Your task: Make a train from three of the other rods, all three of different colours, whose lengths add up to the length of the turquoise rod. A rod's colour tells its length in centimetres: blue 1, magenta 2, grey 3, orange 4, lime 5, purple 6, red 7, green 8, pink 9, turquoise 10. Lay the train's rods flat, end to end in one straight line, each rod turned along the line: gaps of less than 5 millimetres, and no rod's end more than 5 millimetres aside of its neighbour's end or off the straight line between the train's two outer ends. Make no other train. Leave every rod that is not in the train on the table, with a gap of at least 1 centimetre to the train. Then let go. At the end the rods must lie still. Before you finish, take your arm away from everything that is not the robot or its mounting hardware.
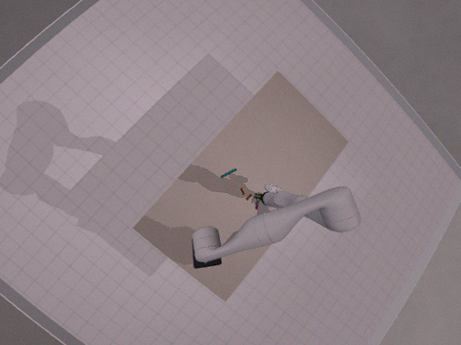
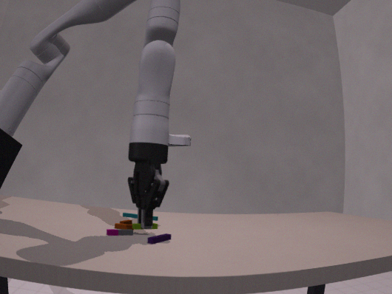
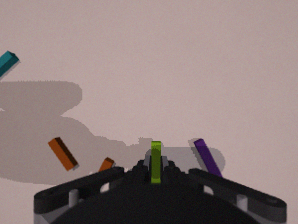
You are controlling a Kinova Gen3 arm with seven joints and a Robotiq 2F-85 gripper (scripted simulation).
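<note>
Right now the lime rod is 20 mm below my hand. Also, from my hand: grey rod: 40 mm behind, 20 mm to the right, 30 mm below; then purple rod: 30 mm ahead, 60 mm to the right, 30 mm below; then magenta rod: 60 mm behind, 30 mm to the right, 30 mm below.
</note>
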